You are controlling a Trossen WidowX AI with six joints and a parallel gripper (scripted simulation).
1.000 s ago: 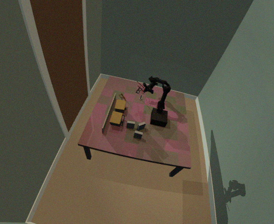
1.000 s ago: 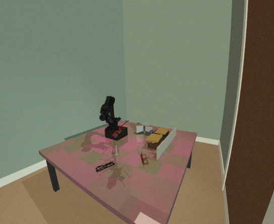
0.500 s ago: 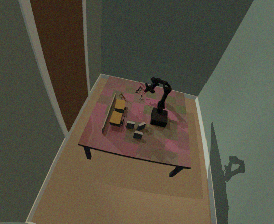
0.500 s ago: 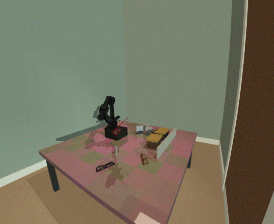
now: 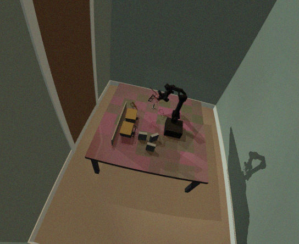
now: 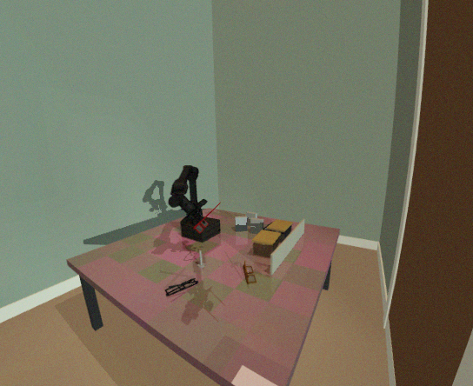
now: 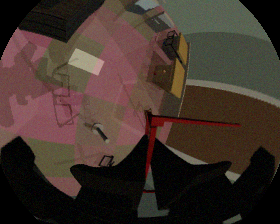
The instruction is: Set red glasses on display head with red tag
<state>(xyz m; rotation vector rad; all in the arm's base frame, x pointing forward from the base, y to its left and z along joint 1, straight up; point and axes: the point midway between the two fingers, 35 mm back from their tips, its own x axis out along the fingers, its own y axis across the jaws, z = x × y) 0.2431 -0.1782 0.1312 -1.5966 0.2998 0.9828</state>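
Right now my gripper tip is 22 cm short of the yellow display head, 24 cm to the right of it and 15 cm above it. Also, from my gripper tip: grey backboard 35 cm ahead, 36 cm to the left, 16 cm below; small post 3 cm ahead, 7 cm to the right, 19 cm below.
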